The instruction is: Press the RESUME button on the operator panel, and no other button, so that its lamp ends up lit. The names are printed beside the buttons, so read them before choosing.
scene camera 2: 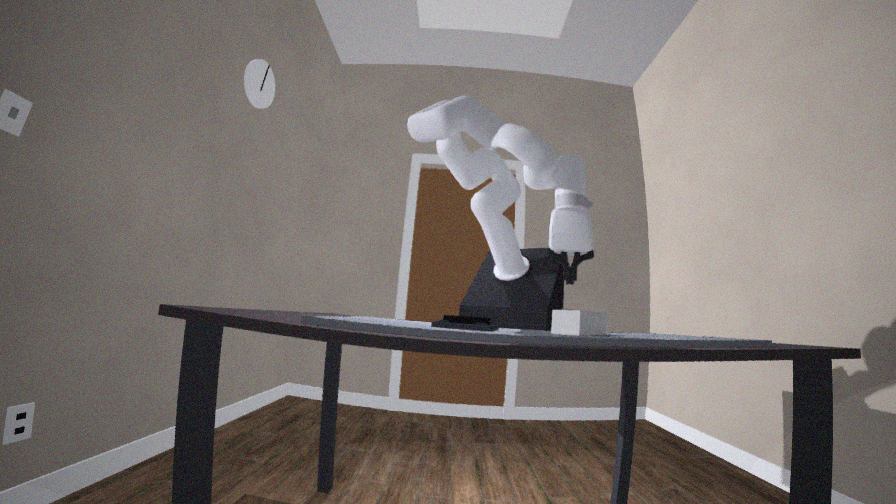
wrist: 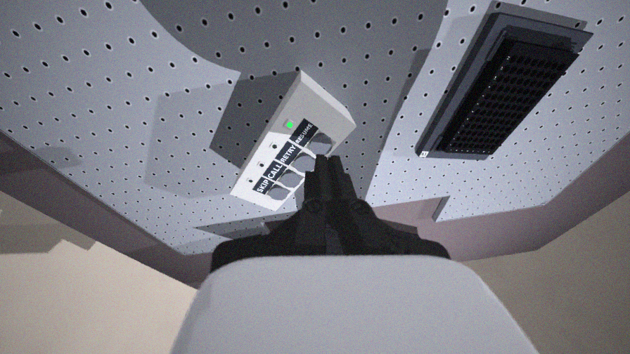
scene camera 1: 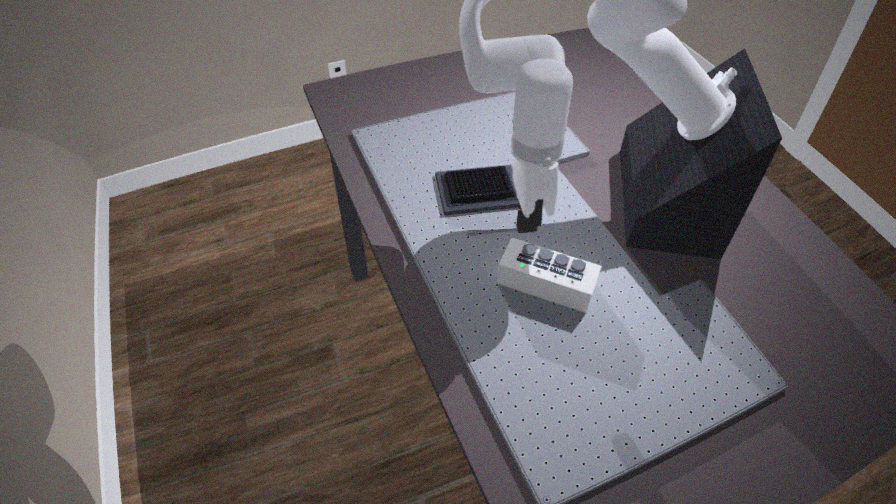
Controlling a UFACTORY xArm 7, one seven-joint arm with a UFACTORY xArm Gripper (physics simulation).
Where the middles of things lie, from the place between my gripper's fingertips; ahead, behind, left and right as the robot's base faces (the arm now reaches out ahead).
I see my gripper 2 cm past the operator panel (scene camera 1: 529,274), 5 cm to the right of it and 8 cm above it.
